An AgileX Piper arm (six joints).
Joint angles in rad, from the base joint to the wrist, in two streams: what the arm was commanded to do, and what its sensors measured. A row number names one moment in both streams.
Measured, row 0:
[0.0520, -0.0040, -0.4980, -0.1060, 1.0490, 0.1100]
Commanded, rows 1 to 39:
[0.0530, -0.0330, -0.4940, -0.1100, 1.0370, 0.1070]
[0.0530, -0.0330, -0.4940, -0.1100, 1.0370, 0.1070]
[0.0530, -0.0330, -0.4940, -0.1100, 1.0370, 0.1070]
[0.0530, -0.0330, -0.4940, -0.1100, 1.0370, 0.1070]
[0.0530, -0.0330, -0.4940, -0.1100, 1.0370, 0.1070]
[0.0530, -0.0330, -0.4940, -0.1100, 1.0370, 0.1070]
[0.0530, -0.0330, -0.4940, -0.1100, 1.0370, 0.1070]
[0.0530, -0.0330, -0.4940, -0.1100, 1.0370, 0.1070]
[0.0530, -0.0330, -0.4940, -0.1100, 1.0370, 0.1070]
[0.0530, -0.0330, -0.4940, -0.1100, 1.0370, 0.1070]
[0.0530, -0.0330, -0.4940, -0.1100, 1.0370, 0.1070]
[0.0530, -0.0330, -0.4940, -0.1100, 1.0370, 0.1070]
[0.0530, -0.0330, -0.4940, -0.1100, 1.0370, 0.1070]
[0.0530, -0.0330, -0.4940, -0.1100, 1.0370, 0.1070]
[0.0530, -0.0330, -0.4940, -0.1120, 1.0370, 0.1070]
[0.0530, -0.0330, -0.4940, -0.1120, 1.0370, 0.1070]
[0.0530, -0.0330, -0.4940, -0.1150, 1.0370, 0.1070]
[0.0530, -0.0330, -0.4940, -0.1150, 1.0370, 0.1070]
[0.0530, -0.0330, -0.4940, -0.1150, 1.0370, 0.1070]
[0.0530, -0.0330, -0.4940, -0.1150, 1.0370, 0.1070]
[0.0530, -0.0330, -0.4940, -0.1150, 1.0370, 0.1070]
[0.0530, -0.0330, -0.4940, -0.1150, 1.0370, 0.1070]
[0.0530, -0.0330, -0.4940, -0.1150, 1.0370, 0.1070]
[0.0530, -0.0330, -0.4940, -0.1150, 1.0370, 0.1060]
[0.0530, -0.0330, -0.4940, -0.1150, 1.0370, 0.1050]
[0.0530, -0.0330, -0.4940, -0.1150, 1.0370, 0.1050]
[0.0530, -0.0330, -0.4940, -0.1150, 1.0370, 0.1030]
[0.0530, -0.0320, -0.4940, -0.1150, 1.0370, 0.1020]
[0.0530, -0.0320, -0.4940, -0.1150, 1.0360, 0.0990]
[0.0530, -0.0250, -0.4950, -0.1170, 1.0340, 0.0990]
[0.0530, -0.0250, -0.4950, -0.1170, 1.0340, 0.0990]
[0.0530, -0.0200, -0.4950, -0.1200, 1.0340, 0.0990]
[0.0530, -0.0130, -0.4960, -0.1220, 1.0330, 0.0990]
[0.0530, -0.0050, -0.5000, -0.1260, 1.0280, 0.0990]
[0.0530, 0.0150, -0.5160, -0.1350, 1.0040, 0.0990]
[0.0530, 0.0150, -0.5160, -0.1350, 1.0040, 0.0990]
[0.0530, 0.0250, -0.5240, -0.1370, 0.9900, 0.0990]
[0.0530, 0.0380, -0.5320, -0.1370, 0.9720, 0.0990]
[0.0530, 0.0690, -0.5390, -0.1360, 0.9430, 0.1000]
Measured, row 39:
[0.0520, 0.0380, -0.5230, -0.1290, 0.9990, 0.1070]
